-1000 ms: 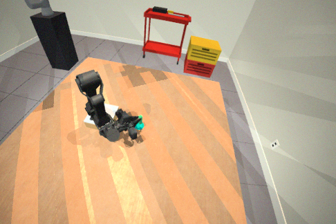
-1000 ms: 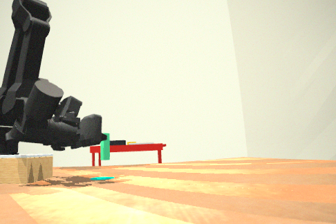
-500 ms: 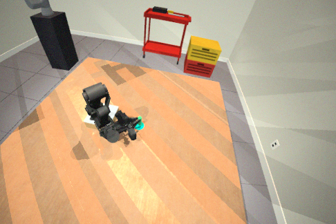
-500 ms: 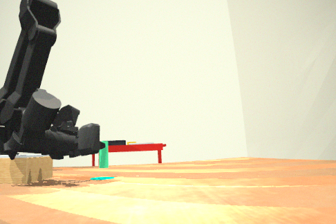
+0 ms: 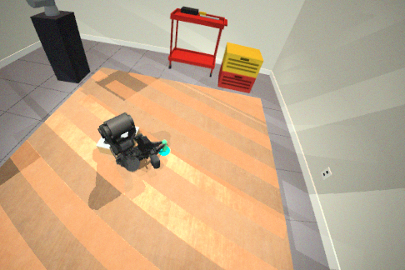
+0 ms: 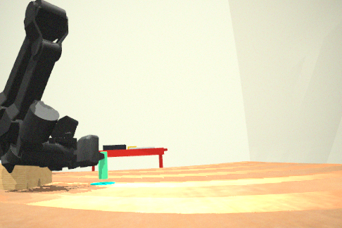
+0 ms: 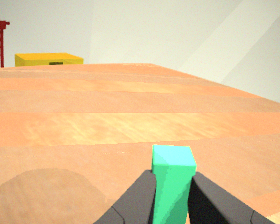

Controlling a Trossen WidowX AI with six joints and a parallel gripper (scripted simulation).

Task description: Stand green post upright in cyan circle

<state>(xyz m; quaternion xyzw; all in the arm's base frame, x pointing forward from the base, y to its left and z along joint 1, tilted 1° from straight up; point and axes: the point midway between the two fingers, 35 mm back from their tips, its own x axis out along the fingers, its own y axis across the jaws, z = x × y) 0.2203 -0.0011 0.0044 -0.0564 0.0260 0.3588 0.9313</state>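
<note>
Now: gripper tip 6 cm above the cyan circle. Round my gripper tip: green post: 2 cm below.
</note>
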